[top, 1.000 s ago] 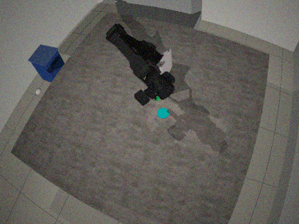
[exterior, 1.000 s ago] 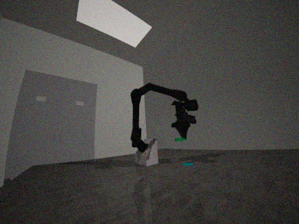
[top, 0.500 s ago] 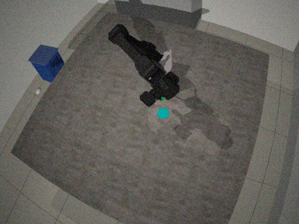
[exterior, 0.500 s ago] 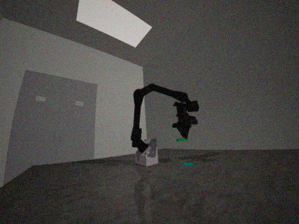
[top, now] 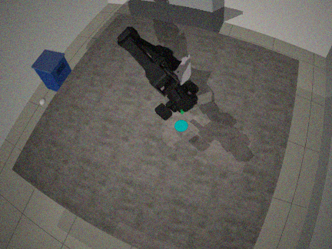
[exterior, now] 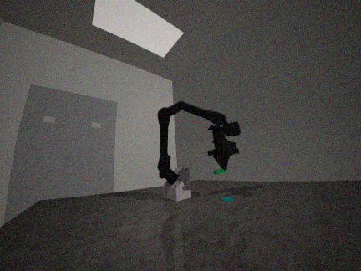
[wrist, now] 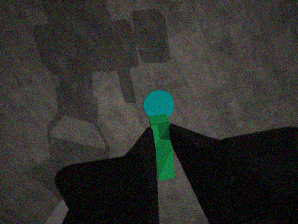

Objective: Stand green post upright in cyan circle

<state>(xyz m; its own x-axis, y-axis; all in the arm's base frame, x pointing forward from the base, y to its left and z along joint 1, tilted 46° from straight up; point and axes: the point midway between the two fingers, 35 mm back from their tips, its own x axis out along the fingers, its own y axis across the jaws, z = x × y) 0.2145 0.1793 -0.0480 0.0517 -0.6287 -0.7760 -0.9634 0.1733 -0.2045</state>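
Now: the cyan circle 13 cm below my gripper tip and 1 cm to the right of it. From my gripper tip the other things lie so: green post: 2 cm to the right, 1 cm behind.
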